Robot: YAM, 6 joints.
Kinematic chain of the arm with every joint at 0, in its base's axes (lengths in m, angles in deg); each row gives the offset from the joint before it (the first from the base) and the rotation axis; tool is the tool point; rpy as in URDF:
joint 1: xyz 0 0 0.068 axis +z
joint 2: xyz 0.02 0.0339 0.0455 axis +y
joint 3: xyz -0.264 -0.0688 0 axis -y
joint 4: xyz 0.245 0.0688 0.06 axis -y
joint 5: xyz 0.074 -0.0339 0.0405 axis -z
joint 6: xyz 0.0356 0 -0.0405 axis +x
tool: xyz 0 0 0 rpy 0 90 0
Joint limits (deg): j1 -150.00..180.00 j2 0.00..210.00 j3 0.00..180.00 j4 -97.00..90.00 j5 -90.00..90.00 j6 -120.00..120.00
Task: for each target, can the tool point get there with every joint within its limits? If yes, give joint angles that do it. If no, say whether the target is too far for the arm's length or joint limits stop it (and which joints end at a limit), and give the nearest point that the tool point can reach.
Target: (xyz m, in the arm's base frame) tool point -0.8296 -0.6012 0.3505
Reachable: no: too far | nearest point -0.5094 -0.3692 0.2572 | short by 0.406 m
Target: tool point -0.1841 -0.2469 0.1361
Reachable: yes | joints -122.07 99.89 51.24 -20.91 44.30 -86.94
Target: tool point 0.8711 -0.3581 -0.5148
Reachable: no: too far | nearest point 0.5021 -0.2064 -0.2291 | short by 0.491 m
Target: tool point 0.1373 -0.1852 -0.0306
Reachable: yes | joints -48.83 127.66 33.04 9.27 31.40 -14.44
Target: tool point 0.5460 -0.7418 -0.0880
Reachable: no: too far | nearest point 0.3739 -0.5080 -0.0231 | short by 0.297 m
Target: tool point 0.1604 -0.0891 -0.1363
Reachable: yes | joints -35.71 159.85 36.93 31.34 -36.76 -46.65
